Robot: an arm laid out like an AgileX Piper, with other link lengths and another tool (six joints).
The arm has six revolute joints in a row. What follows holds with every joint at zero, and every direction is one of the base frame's. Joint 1 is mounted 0.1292 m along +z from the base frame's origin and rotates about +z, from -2.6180 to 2.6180 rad. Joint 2 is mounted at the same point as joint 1 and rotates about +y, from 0.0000 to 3.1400 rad. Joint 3 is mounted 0.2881 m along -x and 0.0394 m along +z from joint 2 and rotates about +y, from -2.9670 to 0.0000 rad. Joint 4 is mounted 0.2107 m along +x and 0.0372 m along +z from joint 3 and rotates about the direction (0.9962, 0, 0.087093), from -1.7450 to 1.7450 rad. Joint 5 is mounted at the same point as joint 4 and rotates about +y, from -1.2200 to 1.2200 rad. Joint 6 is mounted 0.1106 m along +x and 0.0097 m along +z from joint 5 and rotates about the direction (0.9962, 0, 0.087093), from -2.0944 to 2.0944 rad. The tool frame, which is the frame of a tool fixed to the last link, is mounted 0.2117 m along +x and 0.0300 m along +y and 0.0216 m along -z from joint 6; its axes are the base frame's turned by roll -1.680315, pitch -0.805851 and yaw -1.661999 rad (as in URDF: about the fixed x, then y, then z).
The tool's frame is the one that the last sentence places.
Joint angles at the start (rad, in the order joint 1, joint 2, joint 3, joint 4, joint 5, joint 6): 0.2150, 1.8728, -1.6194, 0.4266, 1.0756, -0.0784
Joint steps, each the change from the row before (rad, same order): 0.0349, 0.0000, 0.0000, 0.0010, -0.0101, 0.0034; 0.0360, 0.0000, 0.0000, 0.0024, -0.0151, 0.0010; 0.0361, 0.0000, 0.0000, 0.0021, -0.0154, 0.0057; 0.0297, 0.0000, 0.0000, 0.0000, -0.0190, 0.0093; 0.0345, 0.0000, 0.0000, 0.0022, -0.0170, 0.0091; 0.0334, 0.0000, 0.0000, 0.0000, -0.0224, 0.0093; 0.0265, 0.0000, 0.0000, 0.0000, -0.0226, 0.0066; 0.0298, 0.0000, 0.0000, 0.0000, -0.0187, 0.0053
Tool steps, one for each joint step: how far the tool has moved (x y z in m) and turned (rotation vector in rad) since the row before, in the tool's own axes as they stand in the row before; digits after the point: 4 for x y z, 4 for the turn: -0.0118, -0.0079, 0.0019, 0.0058, -0.0036, -0.0280; -0.0114, -0.0093, 0.0019, 0.0101, -0.0009, -0.0299; -0.0115, -0.0096, 0.0018, 0.0103, -0.0020, -0.0254; -0.0078, -0.0091, 0.0015, 0.0117, 0.0028, -0.0158; -0.0110, -0.0098, 0.0015, 0.0120, -0.0021, -0.0199; -0.0091, -0.0103, 0.0015, 0.0145, 0.0031, -0.0185; -0.0062, -0.0092, 0.0011, 0.0151, 0.0057, -0.0145; -0.0089, -0.0088, 0.0013, 0.0129, 0.0015, -0.0194
